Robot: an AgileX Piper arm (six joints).
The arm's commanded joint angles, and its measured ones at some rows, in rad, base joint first. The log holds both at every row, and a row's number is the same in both.
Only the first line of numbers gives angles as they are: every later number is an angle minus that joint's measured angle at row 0.
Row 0, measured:
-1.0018, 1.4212, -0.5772, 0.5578, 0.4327, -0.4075
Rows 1 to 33, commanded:
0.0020, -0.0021, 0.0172, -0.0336, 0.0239, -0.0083
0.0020, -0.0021, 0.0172, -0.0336, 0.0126, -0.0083
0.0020, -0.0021, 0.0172, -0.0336, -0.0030, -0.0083
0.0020, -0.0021, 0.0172, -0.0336, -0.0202, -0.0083
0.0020, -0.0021, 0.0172, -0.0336, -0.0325, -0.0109
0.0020, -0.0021, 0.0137, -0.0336, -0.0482, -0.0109
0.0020, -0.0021, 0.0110, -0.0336, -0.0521, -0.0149
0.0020, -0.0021, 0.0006, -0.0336, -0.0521, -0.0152
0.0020, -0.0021, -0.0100, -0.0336, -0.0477, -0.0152
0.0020, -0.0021, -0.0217, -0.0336, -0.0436, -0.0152
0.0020, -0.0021, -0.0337, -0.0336, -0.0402, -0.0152
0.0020, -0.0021, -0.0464, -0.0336, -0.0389, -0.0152
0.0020, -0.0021, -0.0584, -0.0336, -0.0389, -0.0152
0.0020, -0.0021, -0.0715, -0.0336, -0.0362, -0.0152
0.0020, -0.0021, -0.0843, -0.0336, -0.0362, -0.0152
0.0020, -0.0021, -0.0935, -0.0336, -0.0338, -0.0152
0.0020, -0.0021, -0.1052, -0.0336, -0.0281, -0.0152
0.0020, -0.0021, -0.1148, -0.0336, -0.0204, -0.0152
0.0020, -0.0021, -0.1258, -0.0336, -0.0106, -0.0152
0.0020, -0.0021, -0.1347, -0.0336, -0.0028, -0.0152
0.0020, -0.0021, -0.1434, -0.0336, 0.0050, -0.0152
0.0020, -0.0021, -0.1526, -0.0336, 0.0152, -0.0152
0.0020, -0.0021, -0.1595, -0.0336, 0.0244, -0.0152
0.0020, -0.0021, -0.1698, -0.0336, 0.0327, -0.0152
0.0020, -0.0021, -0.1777, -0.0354, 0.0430, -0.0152
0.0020, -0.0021, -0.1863, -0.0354, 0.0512, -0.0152
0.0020, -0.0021, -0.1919, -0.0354, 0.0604, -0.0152
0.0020, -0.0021, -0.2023, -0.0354, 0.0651, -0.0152
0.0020, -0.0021, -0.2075, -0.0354, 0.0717, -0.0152
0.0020, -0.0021, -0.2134, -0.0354, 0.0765, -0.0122
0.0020, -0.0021, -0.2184, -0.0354, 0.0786, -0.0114
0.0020, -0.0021, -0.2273, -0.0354, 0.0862, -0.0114
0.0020, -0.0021, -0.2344, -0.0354, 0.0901, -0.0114
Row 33, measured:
0.0000, 0.0036, -0.2076, -0.0243, 0.0698, -0.0040
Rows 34 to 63, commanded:
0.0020, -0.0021, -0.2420, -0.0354, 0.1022, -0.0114
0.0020, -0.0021, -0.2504, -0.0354, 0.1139, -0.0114
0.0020, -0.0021, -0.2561, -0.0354, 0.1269, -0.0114
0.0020, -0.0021, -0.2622, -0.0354, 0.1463, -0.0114
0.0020, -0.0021, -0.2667, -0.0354, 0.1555, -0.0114
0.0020, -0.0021, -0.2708, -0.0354, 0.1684, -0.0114
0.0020, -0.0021, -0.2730, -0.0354, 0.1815, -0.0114
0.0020, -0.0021, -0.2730, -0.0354, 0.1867, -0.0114
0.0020, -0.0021, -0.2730, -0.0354, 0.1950, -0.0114
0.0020, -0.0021, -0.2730, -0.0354, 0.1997, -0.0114
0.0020, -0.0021, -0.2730, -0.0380, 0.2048, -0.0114
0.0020, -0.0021, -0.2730, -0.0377, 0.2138, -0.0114
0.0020, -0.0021, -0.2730, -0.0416, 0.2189, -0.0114
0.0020, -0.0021, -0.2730, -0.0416, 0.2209, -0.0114
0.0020, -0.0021, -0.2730, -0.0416, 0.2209, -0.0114
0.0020, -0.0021, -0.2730, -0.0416, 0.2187, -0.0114
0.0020, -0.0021, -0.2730, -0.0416, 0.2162, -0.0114
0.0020, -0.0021, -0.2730, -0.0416, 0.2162, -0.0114
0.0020, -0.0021, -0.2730, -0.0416, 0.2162, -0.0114
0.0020, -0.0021, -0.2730, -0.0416, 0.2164, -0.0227
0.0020, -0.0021, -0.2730, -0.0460, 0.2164, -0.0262
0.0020, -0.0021, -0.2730, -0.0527, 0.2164, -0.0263
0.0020, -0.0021, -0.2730, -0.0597, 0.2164, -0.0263
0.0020, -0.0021, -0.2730, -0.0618, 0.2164, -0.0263
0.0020, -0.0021, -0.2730, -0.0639, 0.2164, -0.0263
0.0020, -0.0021, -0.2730, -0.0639, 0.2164, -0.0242
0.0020, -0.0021, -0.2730, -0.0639, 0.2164, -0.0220
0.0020, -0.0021, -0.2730, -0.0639, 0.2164, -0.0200
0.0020, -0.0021, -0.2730, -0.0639, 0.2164, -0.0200
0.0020, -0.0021, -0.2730, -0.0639, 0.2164, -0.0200
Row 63, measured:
0.0000, 0.0036, -0.2696, -0.0591, 0.1836, -0.0107
